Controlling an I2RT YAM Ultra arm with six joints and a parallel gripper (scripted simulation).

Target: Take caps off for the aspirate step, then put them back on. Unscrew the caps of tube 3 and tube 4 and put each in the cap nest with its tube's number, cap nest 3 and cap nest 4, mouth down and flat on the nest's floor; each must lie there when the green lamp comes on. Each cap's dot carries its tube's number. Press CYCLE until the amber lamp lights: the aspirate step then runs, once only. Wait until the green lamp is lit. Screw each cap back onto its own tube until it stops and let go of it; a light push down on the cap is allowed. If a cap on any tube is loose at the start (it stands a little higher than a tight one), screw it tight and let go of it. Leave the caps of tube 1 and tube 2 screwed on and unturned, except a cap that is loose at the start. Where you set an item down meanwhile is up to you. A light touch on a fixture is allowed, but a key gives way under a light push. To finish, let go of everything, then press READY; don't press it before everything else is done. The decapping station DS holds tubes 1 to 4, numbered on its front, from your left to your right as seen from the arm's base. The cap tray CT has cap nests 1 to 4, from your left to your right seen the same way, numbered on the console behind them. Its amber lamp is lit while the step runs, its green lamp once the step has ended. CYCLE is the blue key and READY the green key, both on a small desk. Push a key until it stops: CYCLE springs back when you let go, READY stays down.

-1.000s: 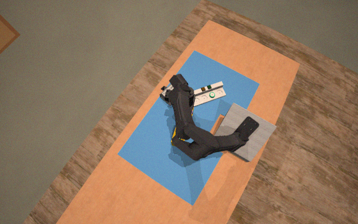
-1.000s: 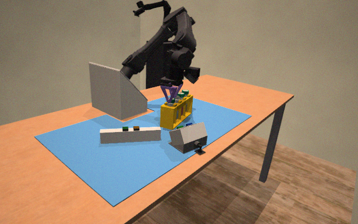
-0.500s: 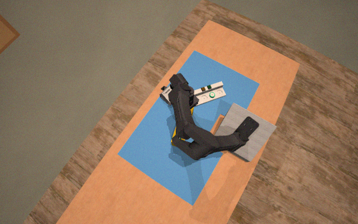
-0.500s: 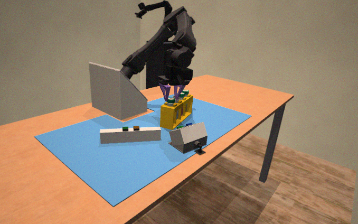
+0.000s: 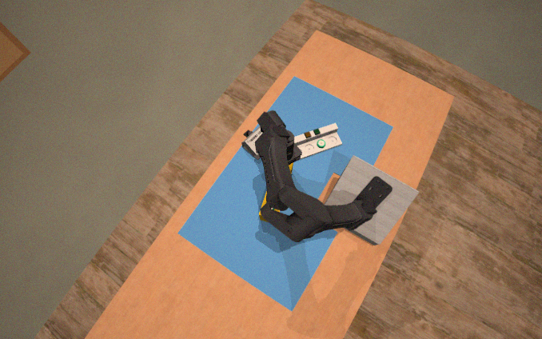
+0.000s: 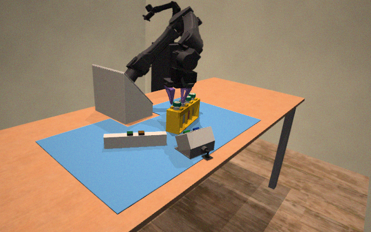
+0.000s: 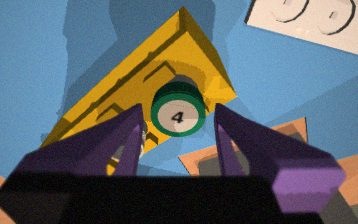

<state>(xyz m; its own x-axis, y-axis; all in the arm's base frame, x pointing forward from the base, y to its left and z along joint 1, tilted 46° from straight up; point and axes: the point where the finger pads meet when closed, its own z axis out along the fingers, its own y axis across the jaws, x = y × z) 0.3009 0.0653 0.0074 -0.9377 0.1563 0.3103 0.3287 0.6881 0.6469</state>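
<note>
Now: hand 10 mm above the cap 4. From my hand the other things lie so: green key: 130 mm ahead, 80 mm to the right, 60 mm below; then blue key: 140 mm ahead, 30 mm to the right, 60 mm below; then cap 2: 40 mm behind, 100 mm to the left, 10 mm below.
</note>
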